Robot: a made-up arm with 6 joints.
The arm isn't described. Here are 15 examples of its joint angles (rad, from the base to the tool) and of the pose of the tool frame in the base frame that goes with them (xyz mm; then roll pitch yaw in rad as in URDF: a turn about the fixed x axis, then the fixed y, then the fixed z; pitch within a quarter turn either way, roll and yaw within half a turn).
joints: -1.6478 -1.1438 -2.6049 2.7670 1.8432 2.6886
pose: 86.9 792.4 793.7 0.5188 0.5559 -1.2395
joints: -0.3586 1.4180 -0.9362 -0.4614 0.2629 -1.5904
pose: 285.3 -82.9 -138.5 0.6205 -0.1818 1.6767
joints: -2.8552 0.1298 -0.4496 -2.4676 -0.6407 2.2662
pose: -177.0 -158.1 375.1 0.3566 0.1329 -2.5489
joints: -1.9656 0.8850 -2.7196 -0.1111 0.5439 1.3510
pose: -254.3 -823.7 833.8 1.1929 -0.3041 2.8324
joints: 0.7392 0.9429 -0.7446 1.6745 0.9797 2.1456
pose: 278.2 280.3 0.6 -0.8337 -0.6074 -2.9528
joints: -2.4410 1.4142 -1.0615 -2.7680 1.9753 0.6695
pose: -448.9 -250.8 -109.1 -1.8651 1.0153 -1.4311
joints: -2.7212 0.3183 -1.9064 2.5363 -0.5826 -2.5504
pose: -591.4 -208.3 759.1 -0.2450 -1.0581 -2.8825
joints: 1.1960 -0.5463 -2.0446 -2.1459 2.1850 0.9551
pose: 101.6 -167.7 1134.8 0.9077 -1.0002 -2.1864
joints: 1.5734 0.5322 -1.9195 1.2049 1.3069 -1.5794
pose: -123.1 689.9 710.4 0.1023 -1.1151 2.7458
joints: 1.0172 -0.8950 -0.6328 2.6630 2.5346 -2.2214
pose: -36.4 5.6 864.1 -2.2160 0.0334 -0.9536
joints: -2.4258 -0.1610 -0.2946 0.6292 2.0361 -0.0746
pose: -59.0 -271.1 454.8 1.8824 1.2062 -1.0351
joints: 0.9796 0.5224 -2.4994 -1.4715 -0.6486 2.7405
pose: 182.6 541.8 929.9 1.9171 -0.5572 -0.0720
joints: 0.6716 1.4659 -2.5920 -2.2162 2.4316 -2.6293
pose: 680.7 386.8 336.4 2.3948 0.4469 -2.7018
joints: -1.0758 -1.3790 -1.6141 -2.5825 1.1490 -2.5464
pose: -290.2 395.8 979.5 -2.5755 0.8061 -2.8479
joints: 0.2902 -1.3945 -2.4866 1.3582 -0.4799 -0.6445
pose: -820.0 -347.1 668.6 -2.8398 0.8308 -1.7923
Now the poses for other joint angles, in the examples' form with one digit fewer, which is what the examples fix.
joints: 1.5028 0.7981 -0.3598 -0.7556 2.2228 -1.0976
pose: 33 151 293 2.419 -0.058 -2.085
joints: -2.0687 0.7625 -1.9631 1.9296 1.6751 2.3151
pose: -311 -815 615 -2.074 0.415 0.808
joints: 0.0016 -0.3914 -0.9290 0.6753 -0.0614 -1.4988
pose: 378 -21 817 -1.328 -0.704 1.288
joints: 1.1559 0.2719 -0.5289 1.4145 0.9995 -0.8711
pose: 90 405 322 0.888 0.352 0.961
